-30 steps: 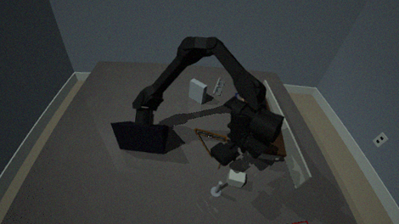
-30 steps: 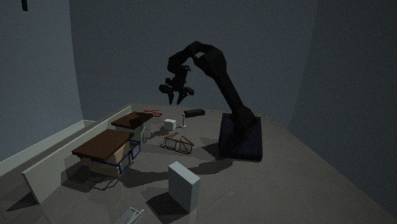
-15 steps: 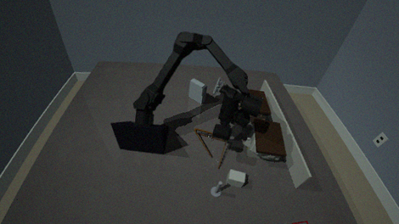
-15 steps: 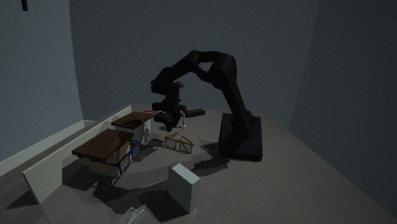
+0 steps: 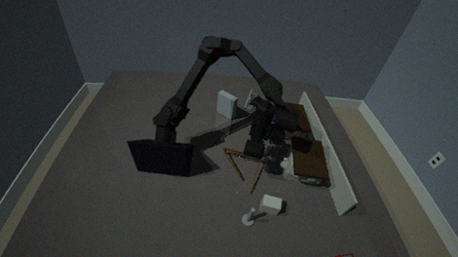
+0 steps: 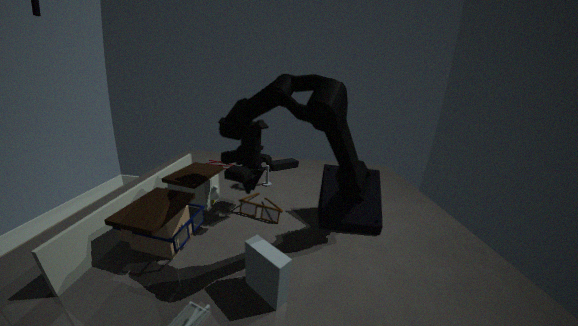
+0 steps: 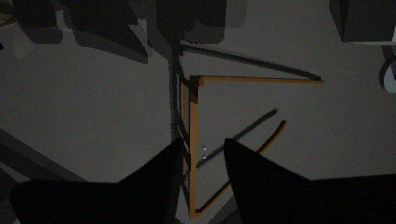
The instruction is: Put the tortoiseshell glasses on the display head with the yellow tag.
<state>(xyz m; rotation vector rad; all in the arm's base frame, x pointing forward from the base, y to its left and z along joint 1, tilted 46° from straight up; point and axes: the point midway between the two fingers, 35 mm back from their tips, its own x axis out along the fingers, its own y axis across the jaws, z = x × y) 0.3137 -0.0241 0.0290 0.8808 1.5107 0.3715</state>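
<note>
Now: gripper tip 3 cm past the white peg stand, 23 cm to the left of it and 5 cm above it. The rest, counted from my gripper tip: white head 17 cm ahead, 4 cm to the right, 2 cm below; then tan head 17 cm ahead, 18 cm to the left, 2 cm below; then small white cube 5 cm ahead, 19 cm to the right, 5 cm below.
</note>
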